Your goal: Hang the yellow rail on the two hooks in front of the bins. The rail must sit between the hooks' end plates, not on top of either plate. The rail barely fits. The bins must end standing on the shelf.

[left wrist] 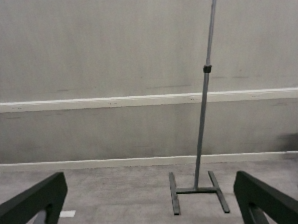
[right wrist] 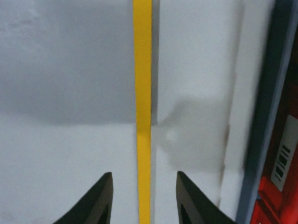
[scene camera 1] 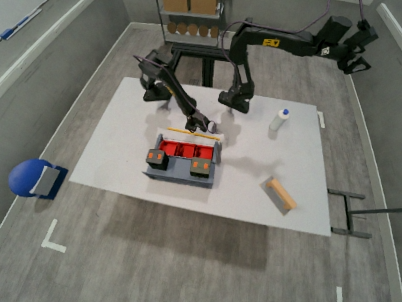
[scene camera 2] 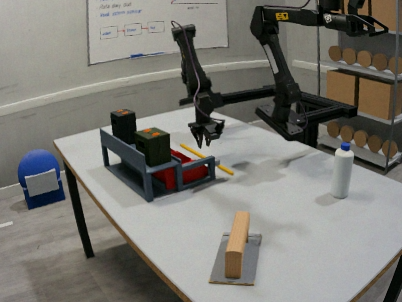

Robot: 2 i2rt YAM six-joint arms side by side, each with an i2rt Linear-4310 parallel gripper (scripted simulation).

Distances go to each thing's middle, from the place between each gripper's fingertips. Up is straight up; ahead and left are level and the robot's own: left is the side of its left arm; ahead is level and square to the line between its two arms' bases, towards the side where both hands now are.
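Labels:
My right gripper is 20 mm to the left of the blue-grey shelf (scene camera 2: 147, 189), 10 mm lower than it and 210 mm short of it. As for the green box (scene camera 2: 154, 143), it is 90 mm above my right hand, 90 mm to the left of it and 280 mm ahead of it.
My left gripper (scene camera 1: 367, 59), meanwhile, is 390 mm short of the green box, 420 mm higher than it and 600 mm to the left of it. The blue-grey shelf is 320 mm ahead of my left hand, 710 mm to the right of it and 500 mm below it.

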